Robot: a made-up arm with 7 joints.
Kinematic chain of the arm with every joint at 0, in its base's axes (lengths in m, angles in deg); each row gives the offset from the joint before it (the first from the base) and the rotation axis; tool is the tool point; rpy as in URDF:
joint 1: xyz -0.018 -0.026 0.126 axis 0 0.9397 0.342
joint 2: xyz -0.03 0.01 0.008 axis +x
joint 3: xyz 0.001 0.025 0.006 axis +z
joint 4: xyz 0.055 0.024 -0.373 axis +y
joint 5: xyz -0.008 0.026 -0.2 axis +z
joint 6: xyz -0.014 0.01 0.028 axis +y
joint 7: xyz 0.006 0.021 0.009 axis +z
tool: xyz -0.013 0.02 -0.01 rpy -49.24 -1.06 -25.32
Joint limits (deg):
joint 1: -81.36..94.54
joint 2: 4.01..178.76
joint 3: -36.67..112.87
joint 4: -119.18..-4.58
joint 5: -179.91..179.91
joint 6: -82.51..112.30
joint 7: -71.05..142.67
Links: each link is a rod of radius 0.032 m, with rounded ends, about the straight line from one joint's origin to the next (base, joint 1, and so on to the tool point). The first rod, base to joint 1, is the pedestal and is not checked.
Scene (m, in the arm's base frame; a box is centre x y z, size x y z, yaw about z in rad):
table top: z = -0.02
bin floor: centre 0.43 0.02 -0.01 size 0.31 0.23 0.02 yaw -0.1
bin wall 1: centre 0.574 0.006 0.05 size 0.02 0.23 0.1 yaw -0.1
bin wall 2: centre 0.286 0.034 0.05 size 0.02 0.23 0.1 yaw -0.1
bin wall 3: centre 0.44 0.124 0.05 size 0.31 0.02 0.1 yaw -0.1
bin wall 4: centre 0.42 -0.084 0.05 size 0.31 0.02 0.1 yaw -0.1
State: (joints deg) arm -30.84 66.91 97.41 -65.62 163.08 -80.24 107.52
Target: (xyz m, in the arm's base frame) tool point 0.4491 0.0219 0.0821
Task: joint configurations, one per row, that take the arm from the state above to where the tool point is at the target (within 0.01 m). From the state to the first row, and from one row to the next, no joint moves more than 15 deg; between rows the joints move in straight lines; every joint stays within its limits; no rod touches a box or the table.
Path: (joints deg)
1: -17.51 77.90 93.18 -67.36 163.13 -80.13 106.73
2: -4.17 88.90 88.95 -69.10 163.18 -80.02 105.95
3: 9.16 99.89 84.72 -70.84 163.22 -79.91 105.16
4: 22.50 110.88 80.49 -72.58 163.27 -79.80 104.37
5: 35.83 121.88 76.25 -74.32 163.32 -79.70 103.59
6: 49.17 132.87 72.02 -76.06 163.37 -79.59 102.80
7: 62.50 143.86 67.79 -77.80 163.42 -79.48 102.02
8: 75.84 154.86 63.56 -79.54 163.47 -79.37 101.23
9: 89.17 165.85 59.33 -81.28 163.51 -79.26 100.44

